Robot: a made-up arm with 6 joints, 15 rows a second.
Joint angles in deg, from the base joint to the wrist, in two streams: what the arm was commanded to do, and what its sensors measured. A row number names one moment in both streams.
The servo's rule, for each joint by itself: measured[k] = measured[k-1] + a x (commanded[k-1-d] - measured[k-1]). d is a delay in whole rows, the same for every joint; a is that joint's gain. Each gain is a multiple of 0.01, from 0.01 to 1. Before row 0 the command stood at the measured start. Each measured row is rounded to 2 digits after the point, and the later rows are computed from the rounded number. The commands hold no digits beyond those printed.
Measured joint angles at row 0:
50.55, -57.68, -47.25, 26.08, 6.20, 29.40
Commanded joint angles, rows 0 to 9:
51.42, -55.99, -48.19, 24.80, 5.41, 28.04
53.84, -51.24, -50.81, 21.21, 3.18, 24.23
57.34, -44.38, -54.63, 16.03, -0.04, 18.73
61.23, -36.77, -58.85, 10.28, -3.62, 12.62
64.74, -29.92, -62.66, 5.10, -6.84, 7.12
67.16, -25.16, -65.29, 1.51, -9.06, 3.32
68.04, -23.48, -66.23, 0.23, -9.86, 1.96
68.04, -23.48, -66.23, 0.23, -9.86, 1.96
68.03, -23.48, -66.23, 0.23, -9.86, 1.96
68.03, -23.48, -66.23, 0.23, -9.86, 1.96
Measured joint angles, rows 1 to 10:
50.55, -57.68, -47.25, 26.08, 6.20, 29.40
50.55, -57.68, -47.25, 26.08, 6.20, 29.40
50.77, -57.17, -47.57, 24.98, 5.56, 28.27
51.54, -55.39, -48.67, 21.74, 3.63, 24.92
52.99, -52.09, -50.70, 16.83, 0.66, 19.78
55.05, -47.49, -53.47, 11.20, -2.81, 13.84
57.47, -42.22, -56.59, 5.95, -6.07, 8.26
59.89, -37.10, -59.55, 2.13, -8.49, 4.16
61.93, -33.01, -61.82, 0.50, -9.60, 2.33
63.46, -30.15, -63.32, 0.27, -9.81, 2.02
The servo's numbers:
d 2
a 0.25 0.30 0.34 0.86 0.81 0.83

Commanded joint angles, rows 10 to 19:
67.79, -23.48, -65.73, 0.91, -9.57, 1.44
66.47, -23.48, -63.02, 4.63, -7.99, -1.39
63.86, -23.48, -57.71, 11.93, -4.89, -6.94
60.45, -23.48, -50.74, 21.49, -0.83, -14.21
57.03, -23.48, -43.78, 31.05, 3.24, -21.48
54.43, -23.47, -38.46, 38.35, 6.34, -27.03
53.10, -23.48, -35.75, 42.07, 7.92, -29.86
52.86, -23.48, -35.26, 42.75, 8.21, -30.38
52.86, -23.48, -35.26, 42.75, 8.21, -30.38
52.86, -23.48, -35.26, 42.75, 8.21, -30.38
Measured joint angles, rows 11 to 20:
64.60, -28.15, -64.31, 0.24, -9.85, 1.97
65.46, -26.75, -64.96, 0.23, -9.86, 1.96
66.04, -25.77, -65.22, 0.81, -9.63, 1.53
66.15, -25.08, -64.47, 4.10, -8.30, -0.89
65.58, -24.60, -62.17, 10.83, -5.54, -5.91
64.30, -24.26, -58.28, 20.00, -1.72, -12.80
62.48, -24.03, -53.35, 29.50, 2.30, -20.00
60.47, -23.86, -48.29, 37.11, 5.57, -25.83
58.63, -23.75, -44.03, 41.38, 7.47, -29.17
57.19, -23.67, -41.05, 42.56, 8.07, -30.17

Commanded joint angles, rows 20 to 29:
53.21, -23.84, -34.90, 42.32, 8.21, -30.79
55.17, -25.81, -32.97, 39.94, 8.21, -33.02
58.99, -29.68, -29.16, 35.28, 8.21, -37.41
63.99, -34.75, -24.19, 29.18, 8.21, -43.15
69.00, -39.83, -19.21, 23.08, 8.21, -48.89
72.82, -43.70, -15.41, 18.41, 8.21, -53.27
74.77, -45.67, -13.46, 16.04, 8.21, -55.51
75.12, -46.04, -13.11, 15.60, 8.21, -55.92
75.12, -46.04, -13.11, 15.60, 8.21, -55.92
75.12, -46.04, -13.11, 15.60, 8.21, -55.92
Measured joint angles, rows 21 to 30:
56.11, -23.61, -39.08, 42.72, 8.18, -30.34
55.30, -23.57, -37.78, 42.75, 8.20, -30.37
54.78, -23.65, -36.80, 42.38, 8.21, -30.72
54.88, -24.30, -35.50, 40.28, 8.21, -32.63
55.91, -25.91, -33.34, 35.98, 8.21, -36.60
57.93, -28.56, -30.23, 30.13, 8.21, -42.04
60.70, -31.94, -26.48, 24.07, 8.21, -47.73
63.73, -35.47, -22.72, 19.20, 8.21, -52.33
66.49, -38.53, -19.57, 16.48, 8.21, -54.97
68.65, -40.78, -17.37, 15.72, 8.21, -55.76

